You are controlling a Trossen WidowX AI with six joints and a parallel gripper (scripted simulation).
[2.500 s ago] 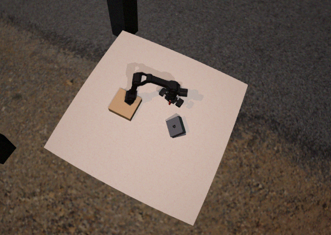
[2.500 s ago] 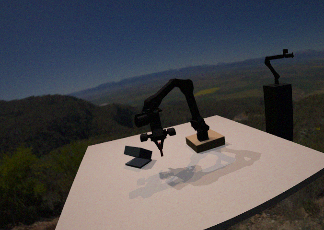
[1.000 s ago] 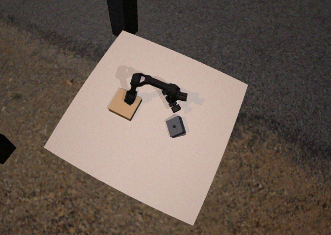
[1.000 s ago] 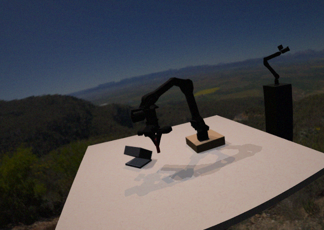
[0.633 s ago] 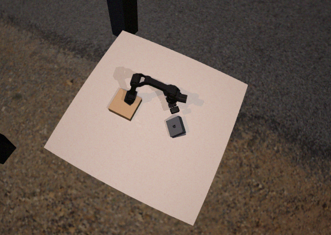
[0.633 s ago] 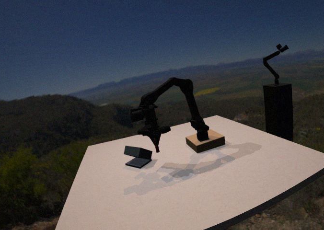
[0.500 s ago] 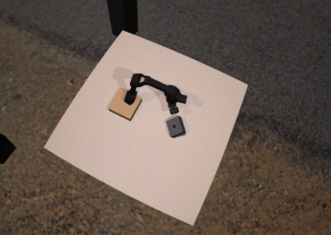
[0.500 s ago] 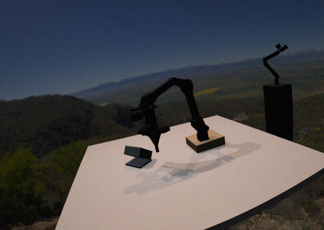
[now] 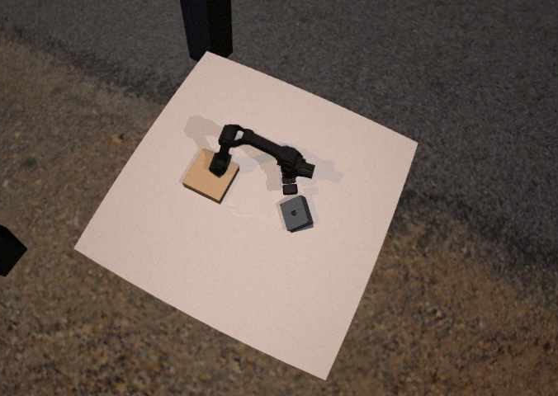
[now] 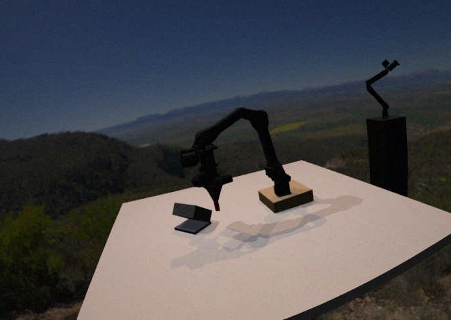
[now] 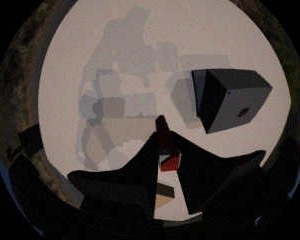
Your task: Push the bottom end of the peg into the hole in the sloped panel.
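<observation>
The sloped panel lies 120 mm ahead of my gripper tip, 90 mm to the right of it and 70 mm below it. From my gripper tip the other things lie so: red peg: 20 mm above.
</observation>
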